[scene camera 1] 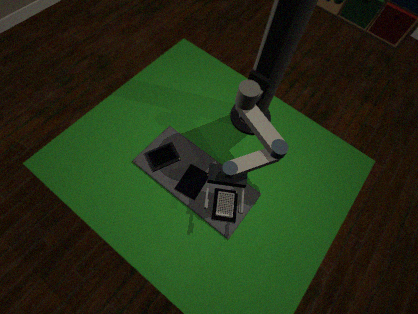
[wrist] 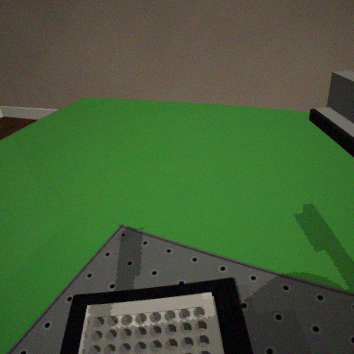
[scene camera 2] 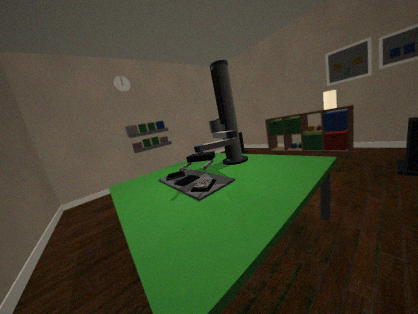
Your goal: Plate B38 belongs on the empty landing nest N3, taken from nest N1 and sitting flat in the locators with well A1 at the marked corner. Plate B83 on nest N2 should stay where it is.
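Note:
A pale plate with rows of wells [scene camera 1: 225, 203] [scene camera 2: 204, 182] [wrist: 150, 331] sits in a black nest [scene camera 1: 223, 219] [wrist: 233, 312] at one end of the grey board. A black nest area [scene camera 1: 192, 182] [scene camera 2: 187, 180] is in the board's middle, and another dark one with a rim [scene camera 1: 163, 156] [scene camera 2: 175, 175] is at the far end. Whether a dark plate lies in either is too dim to tell. No labels, nest numbers or A1 mark can be read. My gripper [scene camera 1: 224, 209] [scene camera 2: 193, 169] is open and empty, above the board. From above, its fingers appear either side of the pale plate.
The grey board [scene camera 1: 243, 212] [scene camera 2: 220, 179] [wrist: 212, 272] with small holes lies on the green table top [scene camera 1: 300, 210] [scene camera 2: 235, 220] [wrist: 190, 165]. The arm's dark column [scene camera 1: 285, 45] [scene camera 2: 224, 95] stands behind the board. Gripper shadows fall on the board and table.

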